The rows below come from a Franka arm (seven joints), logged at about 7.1 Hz.
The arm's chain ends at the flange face. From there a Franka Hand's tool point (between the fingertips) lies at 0.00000 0.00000 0.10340 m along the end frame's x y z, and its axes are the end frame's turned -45 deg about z.
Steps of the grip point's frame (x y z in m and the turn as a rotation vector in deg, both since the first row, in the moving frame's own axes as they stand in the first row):
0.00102 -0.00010 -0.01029 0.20 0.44 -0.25
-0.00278 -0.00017 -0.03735 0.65 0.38 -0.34
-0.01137 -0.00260 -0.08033 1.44 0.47 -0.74
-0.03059 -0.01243 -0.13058 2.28 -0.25 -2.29
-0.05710 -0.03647 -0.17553 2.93 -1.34 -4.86
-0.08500 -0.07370 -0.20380 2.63 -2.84 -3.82
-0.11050 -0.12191 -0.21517 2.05 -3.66 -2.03
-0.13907 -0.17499 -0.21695 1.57 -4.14 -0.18
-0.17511 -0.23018 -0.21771 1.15 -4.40 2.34
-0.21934 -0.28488 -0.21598 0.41 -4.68 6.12
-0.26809 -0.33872 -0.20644 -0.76 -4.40 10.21
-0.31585 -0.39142 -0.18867 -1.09 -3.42 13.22
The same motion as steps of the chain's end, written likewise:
0.00035 0.00003 -0.01029 0.45 0.17 -0.25
-0.00174 0.00316 -0.03734 0.73 -0.19 -0.34
-0.00862 0.00863 -0.08029 1.35 -0.69 -0.74
-0.02714 0.01537 -0.13050 1.44 -1.79 -2.29
-0.06064 0.01638 -0.17537 1.12 -3.02 -4.86
-0.10526 0.00749 -0.20356 -0.15 -3.87 -3.82
-0.15710 -0.01025 -0.21489 -1.14 -4.04 -2.03
-0.21480 -0.02869 -0.21664 -1.82 -4.04 -0.18
-0.27943 -0.04294 -0.21738 -2.30 -3.92 2.34
-0.34977 -0.05143 -0.21563 -3.02 -3.60 6.12
-0.42388 -0.05607 -0.20613 -3.65 -2.57 10.21
-0.49651 -0.05880 -0.18847 -3.19 -1.65 13.22

